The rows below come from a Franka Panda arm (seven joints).
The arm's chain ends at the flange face. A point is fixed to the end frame.
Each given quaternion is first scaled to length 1.
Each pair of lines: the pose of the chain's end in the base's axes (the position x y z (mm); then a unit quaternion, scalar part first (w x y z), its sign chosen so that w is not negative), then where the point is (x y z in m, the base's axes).
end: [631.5, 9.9, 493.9, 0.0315, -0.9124, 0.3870, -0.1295]
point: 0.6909 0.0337 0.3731
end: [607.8, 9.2, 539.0, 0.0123, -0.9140, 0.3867, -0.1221]
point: 0.6637 0.0292 0.4159
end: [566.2, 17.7, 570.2, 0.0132, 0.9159, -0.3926, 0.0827]
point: 0.6108 0.0351 0.4421
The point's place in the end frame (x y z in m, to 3 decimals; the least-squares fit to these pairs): -0.003 -0.039 0.131
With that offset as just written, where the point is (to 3 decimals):
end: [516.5, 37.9, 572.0, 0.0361, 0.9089, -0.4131, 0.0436]
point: 0.550 0.052 0.440
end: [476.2, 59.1, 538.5, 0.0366, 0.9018, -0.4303, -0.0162]
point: 0.497 0.079 0.405
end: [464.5, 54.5, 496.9, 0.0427, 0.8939, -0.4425, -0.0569]
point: 0.475 0.077 0.362
